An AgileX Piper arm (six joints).
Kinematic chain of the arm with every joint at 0, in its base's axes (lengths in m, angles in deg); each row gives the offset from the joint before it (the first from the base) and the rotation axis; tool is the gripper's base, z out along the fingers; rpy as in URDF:
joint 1: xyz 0 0 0.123 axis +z
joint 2: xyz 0 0 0 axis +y
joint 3: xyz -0.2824 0 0.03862 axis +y
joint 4: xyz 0.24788 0 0.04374 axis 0.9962 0 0.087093
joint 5: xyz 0 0 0 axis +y
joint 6: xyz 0.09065 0 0.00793 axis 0.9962 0 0.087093
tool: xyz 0 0 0 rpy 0 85.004 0
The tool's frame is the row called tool.
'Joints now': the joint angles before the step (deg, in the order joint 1, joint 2, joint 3, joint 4, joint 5, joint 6). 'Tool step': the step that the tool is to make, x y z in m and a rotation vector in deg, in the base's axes. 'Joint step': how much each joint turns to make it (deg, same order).
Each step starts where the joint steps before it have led.
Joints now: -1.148, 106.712, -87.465, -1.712, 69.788, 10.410
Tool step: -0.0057, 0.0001, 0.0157, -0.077, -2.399, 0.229
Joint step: -0.002, -2.402, -0.012, 0.000, 0.007, -0.233
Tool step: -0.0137, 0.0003, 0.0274, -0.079, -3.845, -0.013
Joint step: 0.005, -4.540, 0.279, -0.001, 0.415, 0.006
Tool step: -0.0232, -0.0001, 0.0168, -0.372, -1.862, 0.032
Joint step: -0.011, -5.476, 3.394, -0.333, 0.213, -0.012
